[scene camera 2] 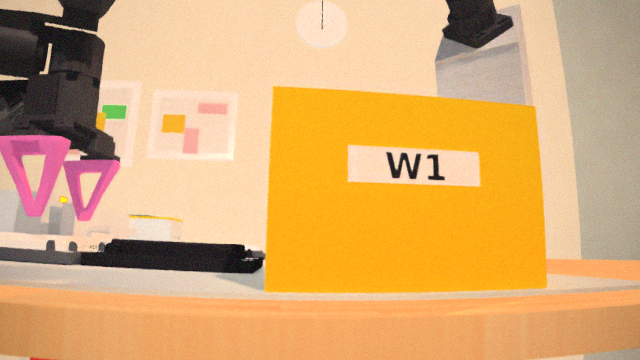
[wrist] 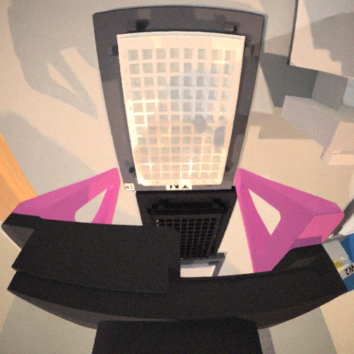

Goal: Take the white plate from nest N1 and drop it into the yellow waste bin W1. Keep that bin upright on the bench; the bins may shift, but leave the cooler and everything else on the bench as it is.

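Seen in the pictures: gripper, fingertip midpoint: (scene camera 2: pixel 61 219); arm's base, link origin: (scene camera 2: pixel 477 31).
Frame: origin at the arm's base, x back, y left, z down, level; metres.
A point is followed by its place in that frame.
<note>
The white plate (wrist: pixel 182 107) lies flat in the dark grey nest N1 (wrist: pixel 112 90) in the upper middle of the wrist view; it has a grid of square wells. In scene camera 2 the plate's white edge shows low at the left. My gripper (scene camera 2: pixel 59 218) {x -0.509, y 0.352, z 0.382 m} (wrist: pixel 177 174) is open and empty, its pink fingers wide apart. It hangs above the bench, and in the wrist view its tips appear on either side of the near end of the nest. The yellow waste bin W1 (scene camera 2: pixel 405 225) {x -0.160, y 0.450, z 0.387 m} stands upright on the bench at the right in scene camera 2; its inside is hidden.
A black nest with a black rack (scene camera 2: pixel 172 255) {x -0.372, y 0.347, z 0.413 m} (wrist: pixel 187 230) adjoins N1, left of the bin in scene camera 2. A blue bin W2 (wrist: pixel 350 277) shows at the wrist view's right edge. Pale blocky equipment (wrist: pixel 325 120) stands right of N1. The bench's wooden edge (scene camera 2: pixel 320 325) {x -0.196, y 0.528, z 0.432 m} runs along the front.
</note>
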